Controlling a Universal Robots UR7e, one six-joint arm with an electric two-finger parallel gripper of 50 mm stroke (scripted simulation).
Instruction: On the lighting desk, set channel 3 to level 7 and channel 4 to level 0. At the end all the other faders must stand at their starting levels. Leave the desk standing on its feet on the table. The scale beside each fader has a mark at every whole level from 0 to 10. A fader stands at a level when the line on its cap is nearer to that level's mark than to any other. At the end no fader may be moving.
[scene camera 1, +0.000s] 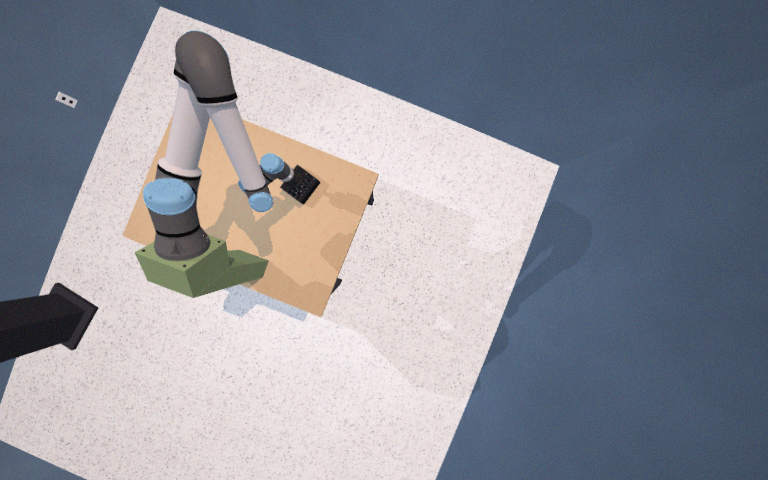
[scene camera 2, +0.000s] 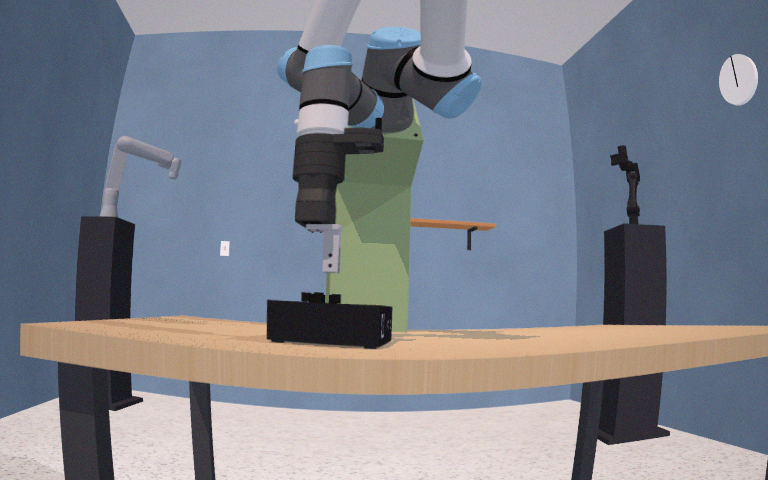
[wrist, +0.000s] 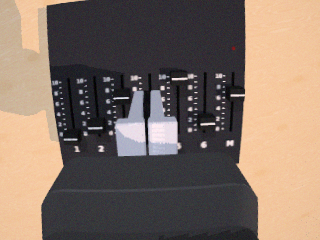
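Observation:
The gripper (scene camera 2: 331, 272) is visible in the scene, and the wrist view shows the gripper (wrist: 147, 107) as well.

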